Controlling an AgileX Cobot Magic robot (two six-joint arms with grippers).
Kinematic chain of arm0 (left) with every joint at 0, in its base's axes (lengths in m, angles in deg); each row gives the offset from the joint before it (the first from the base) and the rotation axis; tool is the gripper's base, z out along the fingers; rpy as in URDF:
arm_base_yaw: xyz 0 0 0.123 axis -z
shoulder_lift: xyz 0 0 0 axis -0.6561 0.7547 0
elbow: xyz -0.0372 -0.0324 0.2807 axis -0.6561 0.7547 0
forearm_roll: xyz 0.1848 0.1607 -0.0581 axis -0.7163 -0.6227 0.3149
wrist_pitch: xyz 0 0 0 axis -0.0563 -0.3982 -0.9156
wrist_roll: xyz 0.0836 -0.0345 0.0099 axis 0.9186 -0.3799 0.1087
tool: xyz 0 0 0 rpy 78.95 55.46 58.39
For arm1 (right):
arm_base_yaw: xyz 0 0 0.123 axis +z
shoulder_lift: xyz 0 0 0 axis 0.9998 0.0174 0
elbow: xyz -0.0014 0.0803 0.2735 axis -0.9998 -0.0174 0
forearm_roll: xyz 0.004 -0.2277 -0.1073 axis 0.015 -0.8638 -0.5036
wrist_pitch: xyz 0 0 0 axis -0.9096 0.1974 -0.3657
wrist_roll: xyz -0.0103 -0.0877 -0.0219 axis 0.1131 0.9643 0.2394
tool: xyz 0 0 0 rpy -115.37 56.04 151.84
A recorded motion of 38 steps. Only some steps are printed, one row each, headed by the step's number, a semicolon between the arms.
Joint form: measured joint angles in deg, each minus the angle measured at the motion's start. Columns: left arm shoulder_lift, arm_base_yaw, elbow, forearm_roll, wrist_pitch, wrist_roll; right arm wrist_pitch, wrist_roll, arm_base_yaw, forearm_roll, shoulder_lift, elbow.
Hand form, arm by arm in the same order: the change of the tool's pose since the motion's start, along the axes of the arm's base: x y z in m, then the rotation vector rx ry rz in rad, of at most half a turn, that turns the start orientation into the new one. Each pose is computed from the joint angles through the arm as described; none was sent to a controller.
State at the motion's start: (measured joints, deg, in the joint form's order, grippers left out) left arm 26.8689 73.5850 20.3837 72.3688 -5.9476 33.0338; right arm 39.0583 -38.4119 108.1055 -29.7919 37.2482 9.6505
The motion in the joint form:
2: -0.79 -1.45 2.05 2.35 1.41 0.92; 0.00 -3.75 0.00 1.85 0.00 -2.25
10: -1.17 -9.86 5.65 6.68 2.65 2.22; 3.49 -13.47 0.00 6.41 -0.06 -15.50
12: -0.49 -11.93 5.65 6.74 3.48 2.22; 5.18 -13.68 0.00 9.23 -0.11 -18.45
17: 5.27 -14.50 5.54 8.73 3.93 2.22; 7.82 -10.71 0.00 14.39 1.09 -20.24
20: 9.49 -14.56 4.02 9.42 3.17 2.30; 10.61 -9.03 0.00 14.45 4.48 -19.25
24: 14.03 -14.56 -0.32 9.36 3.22 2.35; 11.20 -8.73 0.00 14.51 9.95 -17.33
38: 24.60 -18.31 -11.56 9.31 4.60 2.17; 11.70 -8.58 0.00 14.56 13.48 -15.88
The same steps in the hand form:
2: -0.0016 0.0136 -0.0013 -0.0024 -0.0020 0.0614; -0.0067 -0.0049 -0.0093 0.0634 0.0674 -0.0301
10: 0.0061 0.0628 -0.0103 0.0110 0.0310 0.2768; -0.0551 -0.0282 -0.0518 0.1969 0.2926 -0.1292
12: 0.0101 0.0720 -0.0122 0.0098 0.0286 0.3143; -0.0659 -0.0361 -0.0581 0.2098 0.3130 -0.1789
17: 0.0172 0.0856 -0.0390 0.0440 0.1138 0.3924; -0.0711 -0.0459 -0.0649 0.1841 0.3011 -0.2600
20: 0.0237 0.0848 -0.0565 0.0707 0.1685 0.4043; -0.0659 -0.0445 -0.0737 0.1521 0.2838 -0.2588
24: 0.0416 0.0789 -0.0677 0.0732 0.1703 0.4032; -0.0588 -0.0422 -0.0941 0.1229 0.3279 -0.2657
38: 0.0910 0.0867 -0.0948 0.0508 0.1409 0.4690; -0.0541 -0.0407 -0.1073 0.1069 0.3513 -0.2697

